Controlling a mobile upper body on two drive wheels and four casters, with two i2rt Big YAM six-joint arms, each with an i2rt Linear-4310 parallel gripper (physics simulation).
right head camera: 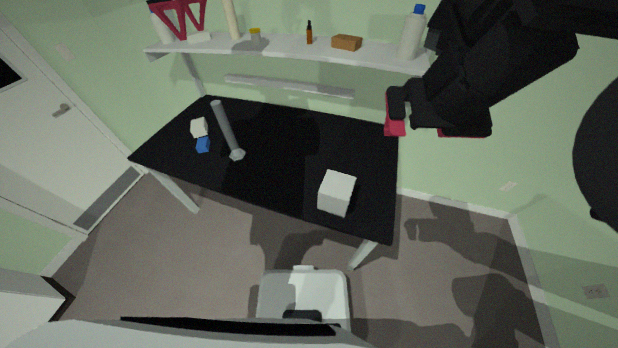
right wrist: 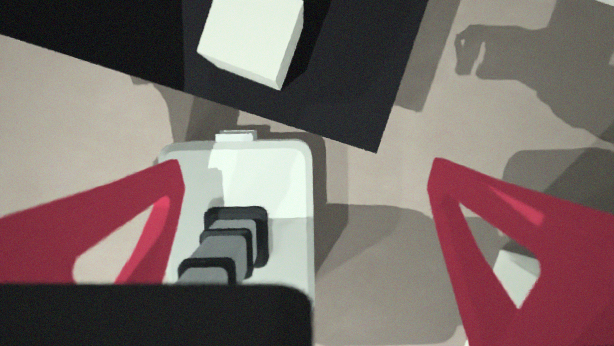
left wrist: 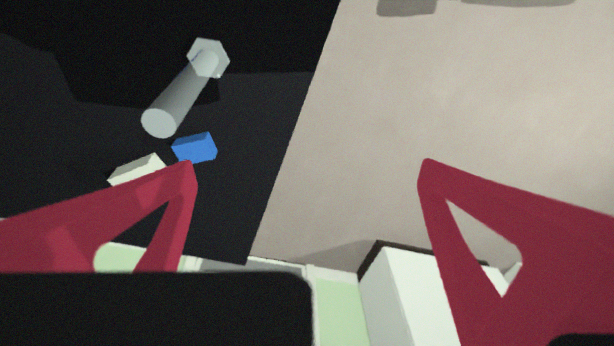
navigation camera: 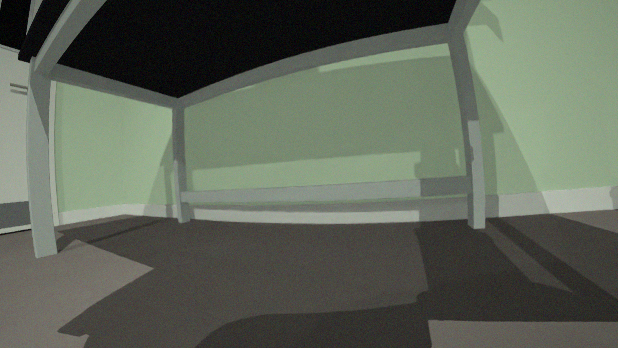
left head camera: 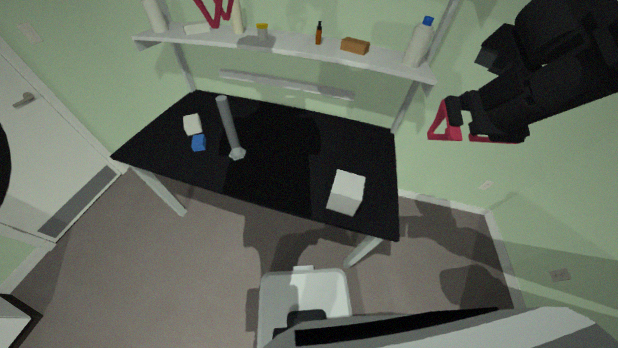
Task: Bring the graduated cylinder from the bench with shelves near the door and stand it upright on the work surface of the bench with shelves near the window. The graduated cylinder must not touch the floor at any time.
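Places are measured from the left arm's base along level axes (x ahead, y left, z up), in millimetres.
Pixels of known places: left gripper, fingertip midpoint: (right head camera: pixel 192 35) (left wrist: pixel 307 172) (left head camera: pixel 221 23); right gripper, fingertip midpoint: (right head camera: pixel 412 132) (right wrist: pixel 306 172) (left head camera: pixel 449 137).
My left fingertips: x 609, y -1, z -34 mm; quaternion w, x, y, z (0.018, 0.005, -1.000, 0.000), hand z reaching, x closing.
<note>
For each thing: its middle in the pictures, then the offset to it from my left fingertips. Level surfaces: height alone.
- graduated cylinder, body centre: (left wrist: pixel 189 83) (left head camera: pixel 230 129) (right head camera: pixel 227 131) 194 mm ahead, 122 mm left, 453 mm down
- bench with shelves, surface height: 613 mm down
- blue block, body centre: (left wrist: pixel 195 148) (left head camera: pixel 198 142) (right head camera: pixel 203 144) 264 mm ahead, 344 mm left, 593 mm down
- white block, body centre: (left wrist: pixel 142 178) (left head camera: pixel 192 124) (right head camera: pixel 199 127) 420 mm ahead, 429 mm left, 584 mm down
- larger white box, body centre: (right wrist: pixel 255 37) (right head camera: pixel 336 193) (left head camera: pixel 345 193) 100 mm back, 382 mm right, 548 mm down
- shelf, surface height: 156 mm down
The graduated cylinder (left head camera: pixel 229 125) (right head camera: pixel 225 125) (left wrist: pixel 182 92), a tall grey tube on a pale hexagonal foot, stands upright on the black top of the bench with shelves (left head camera: pixel 270 172) (right head camera: pixel 270 175) (right wrist: pixel 340 90) near the door. My left gripper (left head camera: pixel 222 21) (right head camera: pixel 192 34) (left wrist: pixel 307 172) is open and empty, raised above the cylinder and apart from it; in the left wrist view the cylinder lies beyond the left fingertip, outside the finger gap. My right gripper (left head camera: pixel 465 139) (right head camera: pixel 421 135) (right wrist: pixel 306 172) is open and empty, raised off the bench's right end. The window bench is not identifiable.
A blue block (left head camera: pixel 198 143) (right head camera: pixel 202 145) (left wrist: pixel 197 149) and a white block (left head camera: pixel 192 124) (right head camera: pixel 198 127) lie left of the cylinder. A larger white box (left head camera: pixel 346 192) (right head camera: pixel 336 192) (right wrist: pixel 252 40) stands near the right end. The shelf (left head camera: pixel 295 47) carries bottles and small items. The door (left head camera: pixel 55 150) is left.
</note>
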